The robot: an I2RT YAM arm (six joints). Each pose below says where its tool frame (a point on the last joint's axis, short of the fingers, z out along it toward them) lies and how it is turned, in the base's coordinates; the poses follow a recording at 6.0 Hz.
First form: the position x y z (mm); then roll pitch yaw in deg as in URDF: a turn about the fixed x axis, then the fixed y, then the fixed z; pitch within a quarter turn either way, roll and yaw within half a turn.
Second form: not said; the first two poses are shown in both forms.
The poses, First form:
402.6, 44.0, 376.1, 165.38, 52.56, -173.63
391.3, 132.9, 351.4, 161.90, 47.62, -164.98
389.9, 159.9, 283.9, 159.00, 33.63, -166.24
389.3, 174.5, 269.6, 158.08, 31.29, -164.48
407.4, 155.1, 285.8, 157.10, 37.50, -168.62
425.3, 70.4, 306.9, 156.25, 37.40, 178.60
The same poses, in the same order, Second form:
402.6, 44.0, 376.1, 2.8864, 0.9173, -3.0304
391.3, 132.9, 351.4, 2.8257, 0.8311, -2.8794
389.9, 159.9, 283.9, 2.7751, 0.5870, -2.9014
389.3, 174.5, 269.6, 2.7590, 0.5461, -2.8707
407.4, 155.1, 285.8, 2.7419, 0.6545, -2.9430
425.3, 70.4, 306.9, 2.7271, 0.6528, 3.1172

